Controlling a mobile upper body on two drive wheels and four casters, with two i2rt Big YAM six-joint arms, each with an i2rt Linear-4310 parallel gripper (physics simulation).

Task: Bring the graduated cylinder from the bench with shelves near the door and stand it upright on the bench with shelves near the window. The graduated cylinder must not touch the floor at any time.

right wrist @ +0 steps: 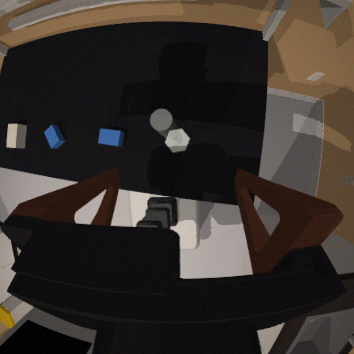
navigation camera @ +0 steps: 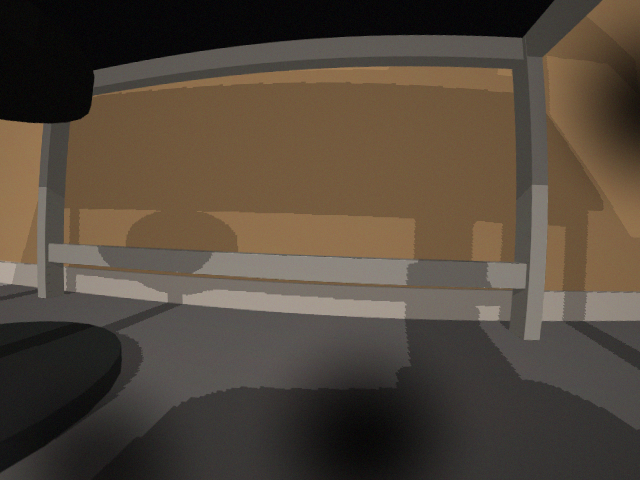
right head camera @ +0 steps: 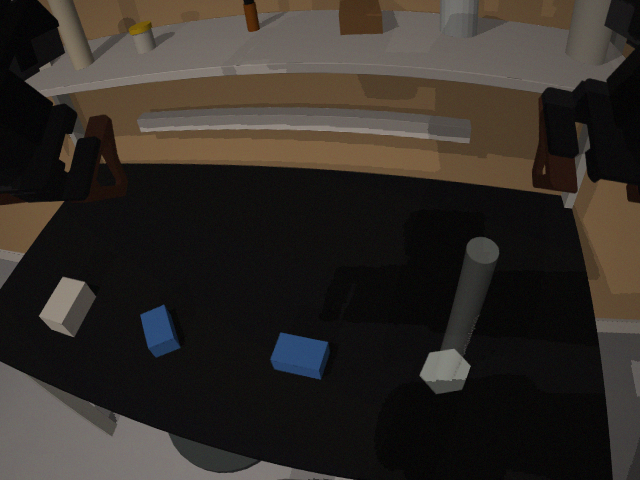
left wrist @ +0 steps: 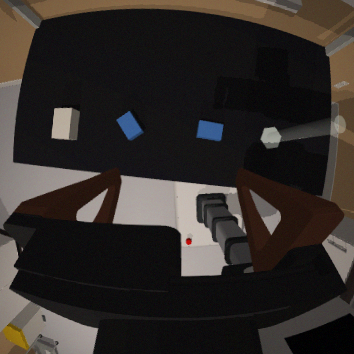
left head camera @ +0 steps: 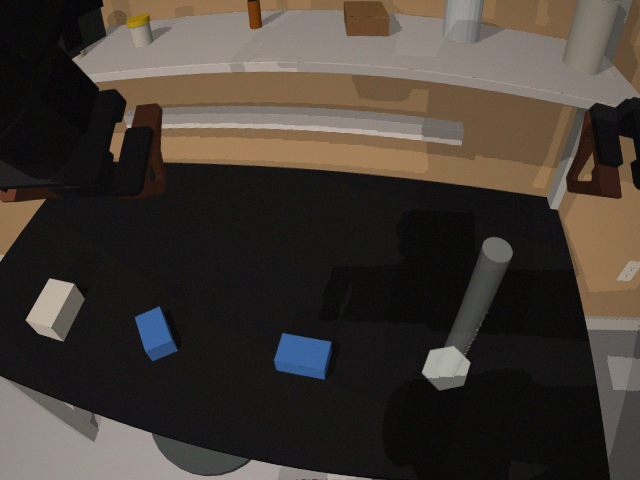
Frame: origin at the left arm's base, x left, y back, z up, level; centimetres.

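Seen in the pictures: left gripper, fingertip midpoint: (right head camera: 86, 190) (left wrist: 178, 174) (left head camera: 115, 186); right gripper, fingertip midpoint: (right wrist: 176, 174) (right head camera: 583, 186) (left head camera: 608, 191).
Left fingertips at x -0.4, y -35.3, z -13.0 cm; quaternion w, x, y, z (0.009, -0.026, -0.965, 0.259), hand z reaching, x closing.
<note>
Pixels of each thing's top centre, then the offset from my left fingertips to it. "*": a spot on its surface instead. Level surfaces: height alone.
- graduated cylinder, top centre: (right head camera: 483, 250) (left head camera: 497, 249) (right wrist: 160, 119) (left wrist: 339, 123) dz -18.3, dx -39.0, dy -8.3 cm
- black bench top, surface height: dz -51.7 cm
- white block, top centre: (left head camera: 49, 301) (right head camera: 61, 299) (left wrist: 60, 122) (right wrist: 11, 135) dz -46.0, dx +45.2, dy -18.3 cm
- shelf, surface height: dz -6.1 cm
- yellow-lidded jar, surface spot: (left head camera: 140, 32) * dz -2.8, dx +19.3, dy -53.4 cm
- orange bottle, surface spot: (left head camera: 254, 15) * dz -3.1, dx -4.1, dy -55.1 cm
- brown box, surface spot: (left head camera: 367, 23) * dz -3.5, dx -25.0, dy -48.3 cm
- stool base, surface spot: (navigation camera: 46, 377) * dz -125.0, dx +13.0, dy -26.8 cm
The graduated cylinder (left head camera: 478, 299) (right head camera: 468, 299) (left wrist: 310, 128) (right wrist: 177, 140), a clear grey tube on a pale hexagonal base, stands upright on the black bench top (left head camera: 258, 232) (right head camera: 248, 232) (left wrist: 150, 60) (right wrist: 75, 75), at the right in both head views. My left gripper (left wrist: 178, 174) is open and empty; it shows at the left edge of both head views, well away from the cylinder. My right gripper (right wrist: 176, 174) is open and empty; it is at the right edge of both head views. In the right wrist view the cylinder shows beyond and between its fingertips, not touching them.
Two blue blocks (left head camera: 156, 333) (left head camera: 302, 356) and a white block (left head camera: 55, 308) lie left of the cylinder. A shelf (left head camera: 310, 43) behind holds a yellow-lidded jar (left head camera: 140, 32), an orange bottle (left head camera: 254, 15), a brown box (left head camera: 367, 23) and larger cylinders. A stool base (navigation camera: 46, 377) stands at lower left.
</note>
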